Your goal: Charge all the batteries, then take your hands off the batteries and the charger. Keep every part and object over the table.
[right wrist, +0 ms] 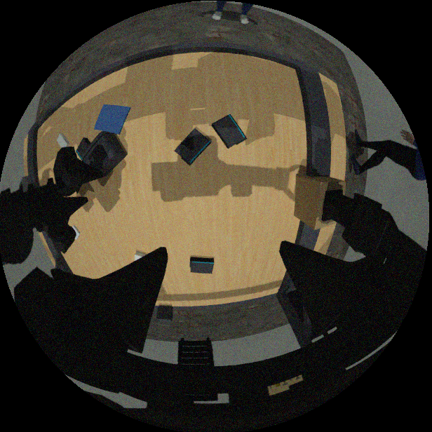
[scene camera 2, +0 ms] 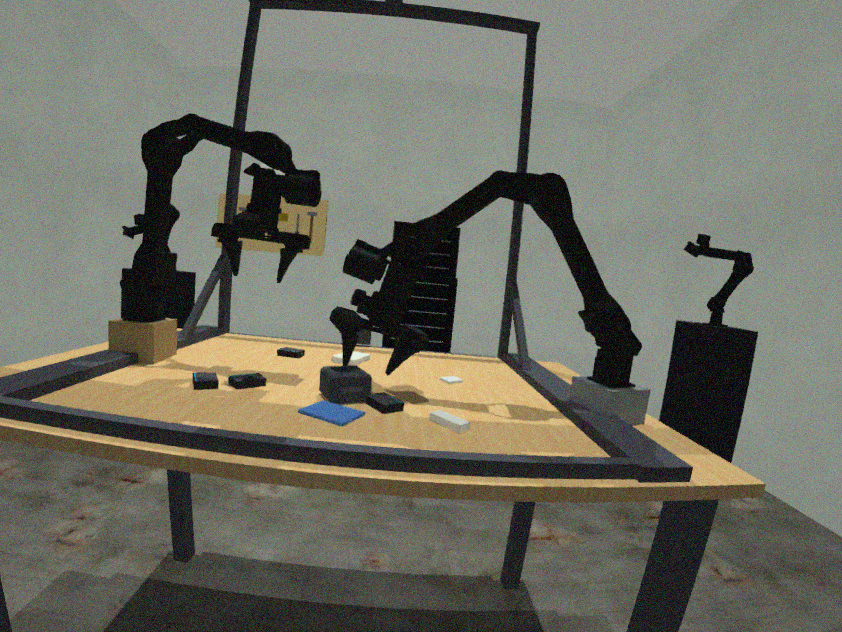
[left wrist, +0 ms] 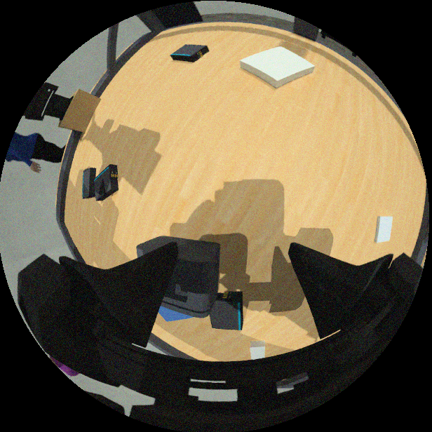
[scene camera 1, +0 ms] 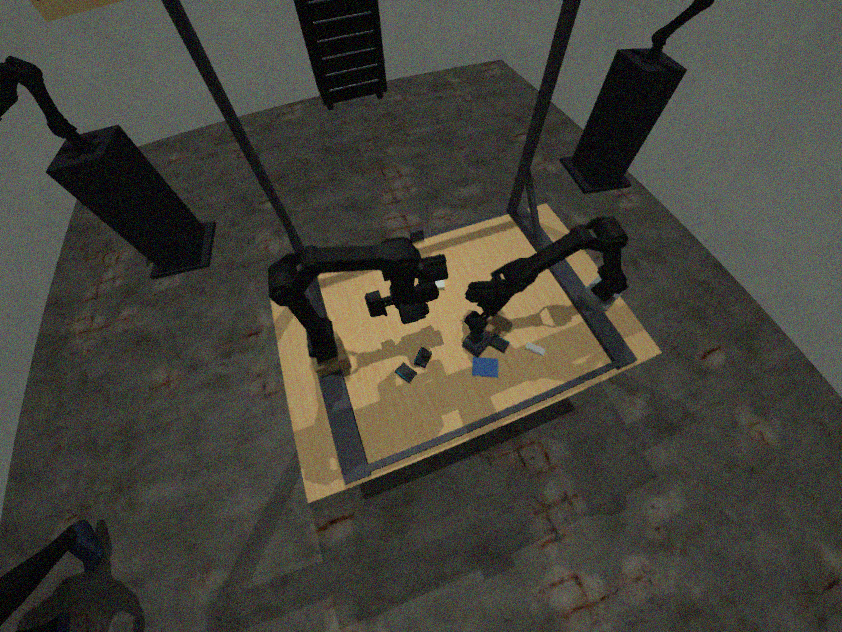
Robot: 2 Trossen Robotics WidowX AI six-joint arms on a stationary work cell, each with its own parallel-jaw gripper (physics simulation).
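Pixels of known places: left gripper, between the fingertips: (scene camera 2: 366, 370); right gripper, between the fingertips: (scene camera 2: 256, 279); left arm's base, origin of its link: (scene camera 2: 610, 382) (scene camera 1: 602, 291); right arm's base, origin of its link: (scene camera 2: 144, 319) (scene camera 1: 325, 350).
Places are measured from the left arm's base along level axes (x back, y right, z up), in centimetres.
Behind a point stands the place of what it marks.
The dark grey charger (scene camera 1: 474, 346) @[x -48.5, y 13.3, z -1.6 cm] (scene camera 2: 345, 385) @[x -46.2, y 11.2, z -3.2 cm] (left wrist: 195, 275) stands mid-table. One black battery (scene camera 1: 499, 342) @[x -39.7, y 9.9, z -5.0 cm] (scene camera 2: 385, 402) @[x -40.0, y 8.0, z -5.1 cm] (left wrist: 227, 312) lies close beside it. Two batteries, one (scene camera 1: 406, 372) @[x -69.9, y 20.8, z -5.1 cm] (scene camera 2: 204, 380) @[x -69.7, y 19.0, z -5.1 cm] (right wrist: 229, 131) and another (scene camera 1: 422, 357) @[x -62.9, y 21.6, z -5.1 cm] (scene camera 2: 246, 380) @[x -62.6, y 19.5, z -5.1 cm] (right wrist: 193, 146), lie near each other at left. A further battery (scene camera 2: 290, 353) @[x -54.5, y 45.2, z -5.5 cm] (left wrist: 190, 53) (right wrist: 202, 265) lies toward the back. My left gripper (scene camera 2: 367, 368) @[x -41.1, y 19.6, z -2.8 cm] (left wrist: 235, 249) is open and empty, low by the charger, one fingertip overlapping it in view; contact is unclear. My right gripper (scene camera 2: 257, 277) @[x -62.4, y 31.4, z 12.3 cm] (right wrist: 225, 250) is open and empty, high above the table.
A blue sheet (scene camera 1: 484, 367) @[x -49.1, y 6.8, z -6.0 cm] (scene camera 2: 331, 412) @[x -49.0, y 6.1, z -6.0 cm] lies in front of the charger. A white bar (scene camera 1: 535, 348) @[x -31.8, y 1.0, z -5.2 cm] (scene camera 2: 449, 421) @[x -32.2, y -0.3, z -5.4 cm] lies to its right. A white slab (scene camera 2: 350, 357) (left wrist: 277, 65) and a small white tile (scene camera 2: 450, 379) @[x -21.1, y 24.7, z -5.9 cm] (left wrist: 384, 229) lie farther back. Dark rails edge the table.
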